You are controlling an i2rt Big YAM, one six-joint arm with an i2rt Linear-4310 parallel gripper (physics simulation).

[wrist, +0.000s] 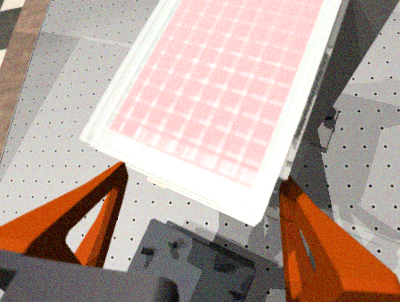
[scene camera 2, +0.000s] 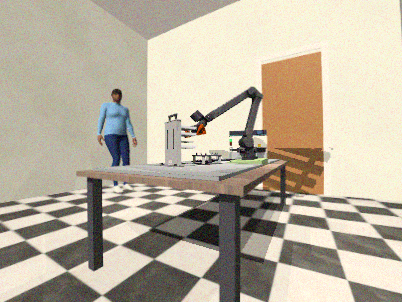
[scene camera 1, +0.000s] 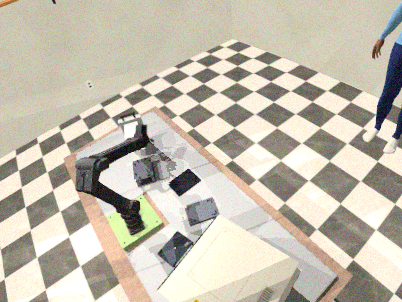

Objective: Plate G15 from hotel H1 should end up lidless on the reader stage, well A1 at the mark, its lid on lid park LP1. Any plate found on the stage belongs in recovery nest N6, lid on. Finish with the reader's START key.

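Where they show: gripper, fingertip midpoint: [wrist: 201, 175]; arm's base at its link origin: [scene camera 2: 249, 159] [scene camera 1: 134, 223].
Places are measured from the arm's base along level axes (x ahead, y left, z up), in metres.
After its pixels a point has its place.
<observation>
The plate hotel [scene camera 1: 126, 117] {x 0.220, y 0.570, z 0.239 m} [scene camera 2: 172, 142] {x 0.219, y 0.576, z 0.111 m} stands at the far left end of the table, with white plates on its shelves. In the wrist view the top plate [wrist: 209, 90] {x 0.215, y 0.459, z 0.212 m}, white-rimmed with pink wells under a clear lid, fills the upper middle; it also shows in scene camera 1 [scene camera 1: 129, 130] {x 0.204, y 0.480, z 0.211 m}. I cannot read its label. My gripper [wrist: 201, 175] {x 0.206, y 0.433, z 0.158 m} [scene camera 2: 200, 129] is open. Its orange fingers stand on either side of the plate's near end, apart from it. The beige reader [scene camera 1: 227, 260] {x 0.283, y -0.501, z 0.270 m} [scene camera 2: 258, 142] {x 0.084, y -0.413, z 0.147 m} sits at the other end of the table.
Four dark flat pads lie on the perforated table top: one [scene camera 1: 144, 170] {x 0.178, y 0.285, z 0.036 m} [wrist: 197, 260] {x 0.192, y 0.368, z 0.036 m} below the gripper, a black one [scene camera 1: 184, 181] {x 0.356, y 0.106, z -0.013 m}, a grey one [scene camera 1: 201, 210] {x 0.347, y -0.119, z -0.012 m} and one [scene camera 1: 175, 247] {x 0.139, y -0.273, z 0.083 m} beside the reader. A person [scene camera 1: 390, 81] [scene camera 2: 116, 130] stands on the floor beyond the table.
</observation>
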